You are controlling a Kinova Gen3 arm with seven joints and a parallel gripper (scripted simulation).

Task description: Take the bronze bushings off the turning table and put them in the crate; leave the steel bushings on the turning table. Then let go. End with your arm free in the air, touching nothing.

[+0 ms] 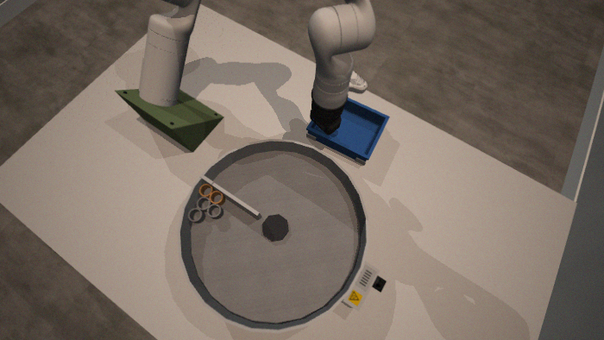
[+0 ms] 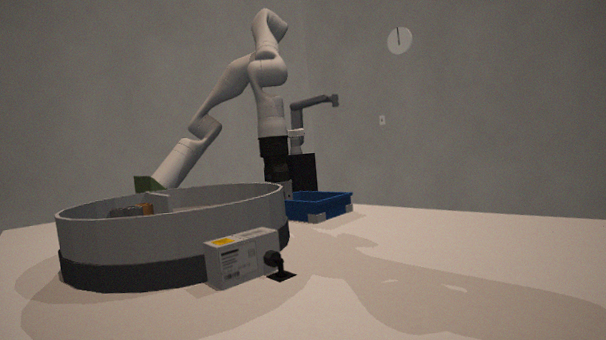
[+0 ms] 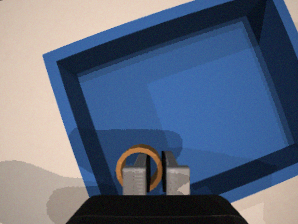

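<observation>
The blue crate is 40 mm to the left of my hand, 30 mm ahead of it and 20 mm below it. The rest, counted from my hand: round turning table: 300 mm to the right, 80 mm ahead.
</observation>
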